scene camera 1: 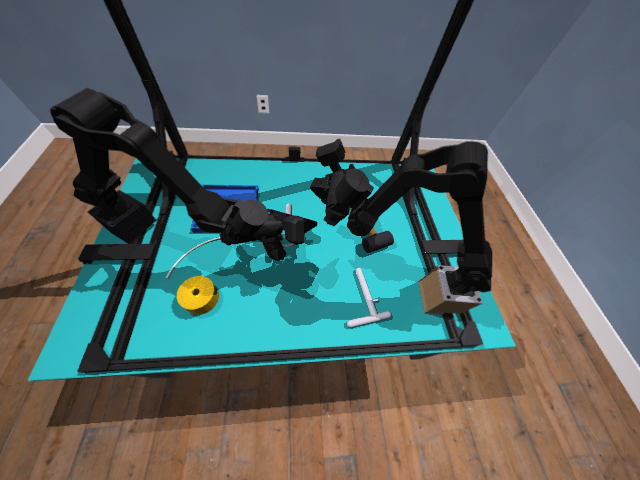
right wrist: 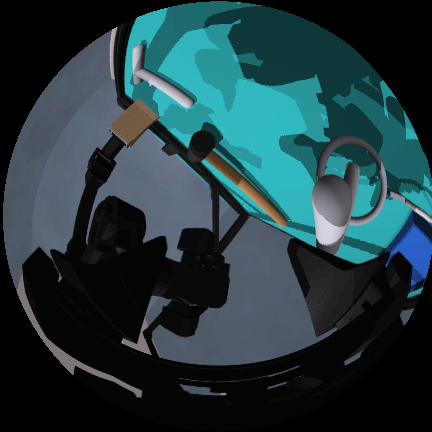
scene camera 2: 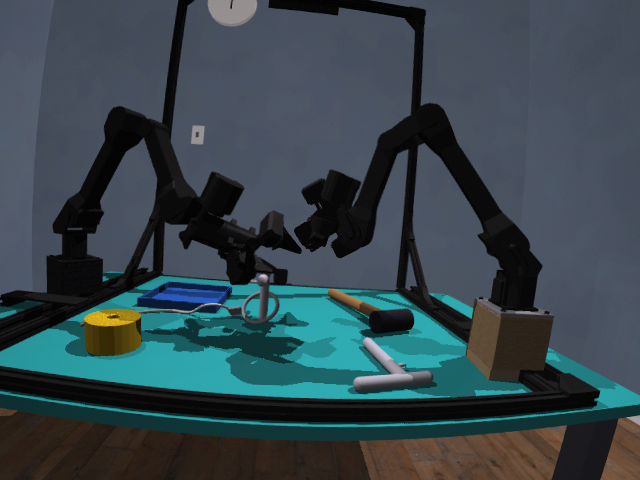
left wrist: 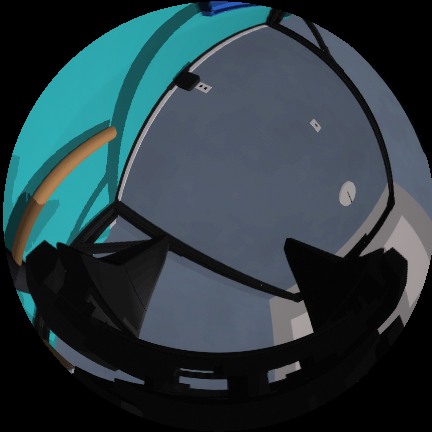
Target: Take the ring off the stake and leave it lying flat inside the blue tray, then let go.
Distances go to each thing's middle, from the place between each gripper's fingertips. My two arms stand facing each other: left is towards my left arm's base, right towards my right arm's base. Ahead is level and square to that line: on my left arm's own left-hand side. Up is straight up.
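From my left hand, I see the hammer (scene camera 2: 381, 321) 10 cm to the left and 22 cm below. The yellow spool (scene camera 2: 111, 332) is 30 cm to the right of that left hand, 42 cm ahead of it and 22 cm below it, while the blue tray (scene camera 2: 182, 296) is 35 cm to the right of the same hand, 10 cm ahead of it and 24 cm below it. As for the grey metal ring (right wrist: 339, 140), it is 14 cm to the right of my left hand, 17 cm ahead of it and 22 cm below it.
My right hand is 160 mm to the right of the hammer, 180 mm past it and 120 mm above it. Counted from this right hand, the grey metal ring is 10 mm behind, 80 mm to the right and 110 mm below; the blue tray is 80 mm behind, 290 mm to the right and 130 mm below; and the yellow spool is 230 mm ahead, 240 mm to the right and 120 mm below.
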